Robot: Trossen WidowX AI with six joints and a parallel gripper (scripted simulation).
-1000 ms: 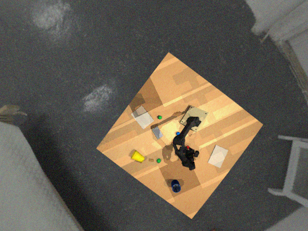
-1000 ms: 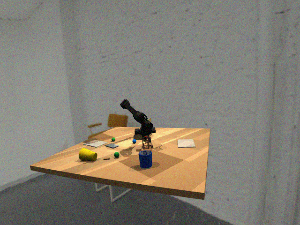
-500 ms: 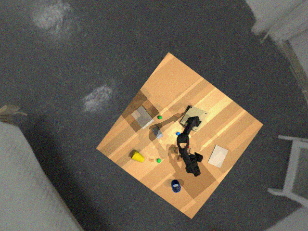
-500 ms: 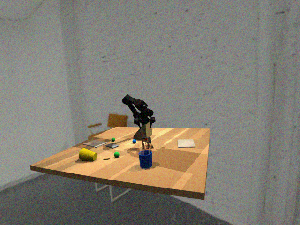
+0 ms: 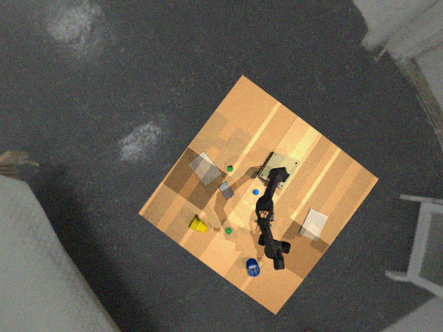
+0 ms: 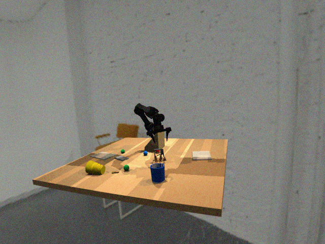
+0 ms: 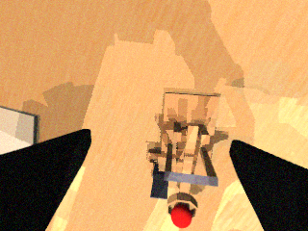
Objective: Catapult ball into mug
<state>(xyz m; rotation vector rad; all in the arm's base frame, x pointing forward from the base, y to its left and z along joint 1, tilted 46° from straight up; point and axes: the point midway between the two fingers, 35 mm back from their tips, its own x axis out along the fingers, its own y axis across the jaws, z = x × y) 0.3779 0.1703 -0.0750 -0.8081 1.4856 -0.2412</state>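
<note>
My gripper tip is now 14 cm past the red ball, 9 cm to the left of it and 12 cm above it. The rest, counted from my gripper tip: blue ball (19 cm behind, 23 cm to the right, 16 cm below); then blue mug (26 cm ahead, 6 cm to the left, 15 cm below); then catapult (8 cm behind, 5 cm to the right, 13 cm below).
</note>
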